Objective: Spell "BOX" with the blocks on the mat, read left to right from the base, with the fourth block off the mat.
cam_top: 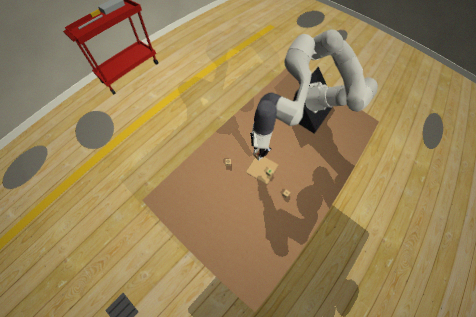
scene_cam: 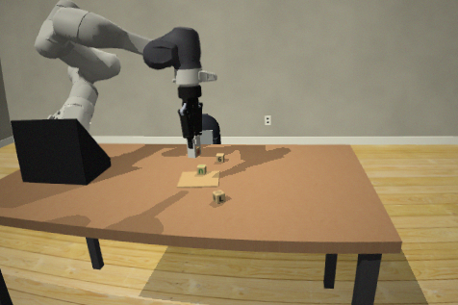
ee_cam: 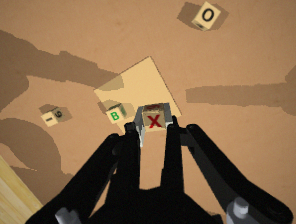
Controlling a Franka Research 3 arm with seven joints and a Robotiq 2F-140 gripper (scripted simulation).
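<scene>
The tan mat is 13 cm below my hand, 4 cm to the left of it and 1 cm behind it. Also, from my hand: O block 12 cm below, 12 cm ahead, 11 cm to the right.
</scene>
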